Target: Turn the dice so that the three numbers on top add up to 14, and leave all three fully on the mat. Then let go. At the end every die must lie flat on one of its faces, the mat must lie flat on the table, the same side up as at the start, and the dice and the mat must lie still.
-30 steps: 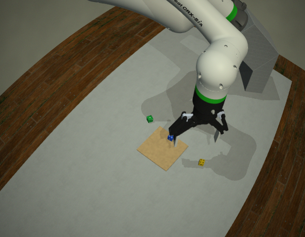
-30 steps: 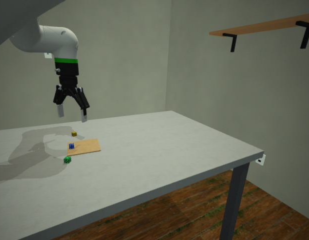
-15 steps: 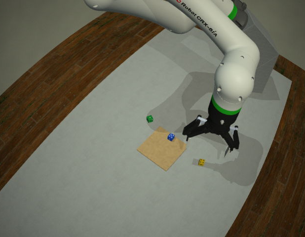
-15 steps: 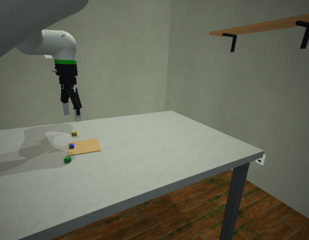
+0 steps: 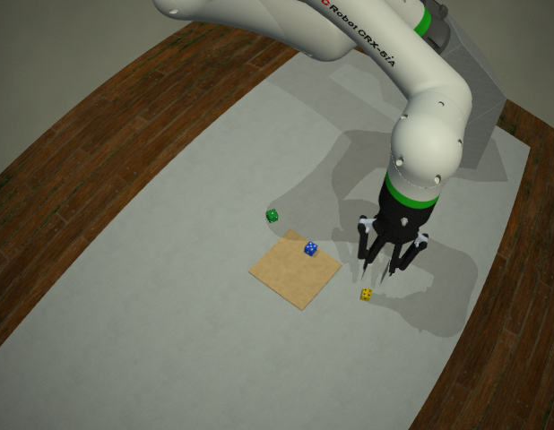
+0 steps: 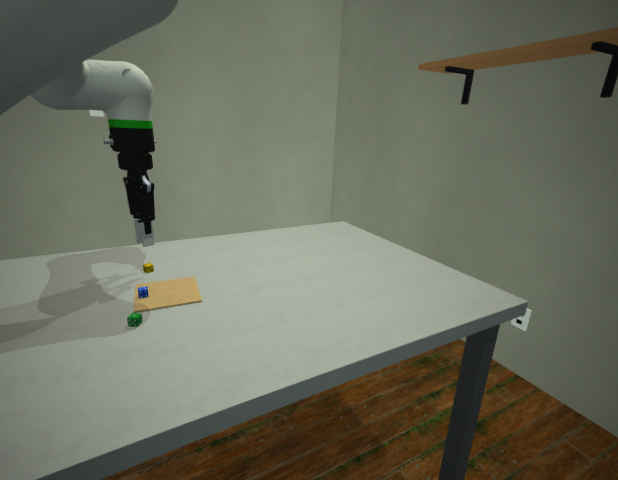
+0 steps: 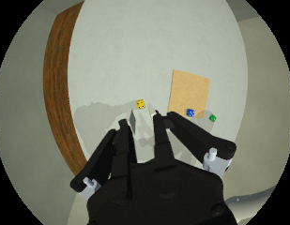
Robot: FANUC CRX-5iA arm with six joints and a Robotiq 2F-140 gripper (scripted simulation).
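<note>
Right now my hand is 100 mm above the yellow die. From my hand the other things lie so: green die (120 mm behind, 250 mm to the right, 100 mm below); tan mat (10 mm behind, 160 mm to the right, 110 mm below); blue die (60 mm behind, 140 mm to the right, 100 mm below).
</note>
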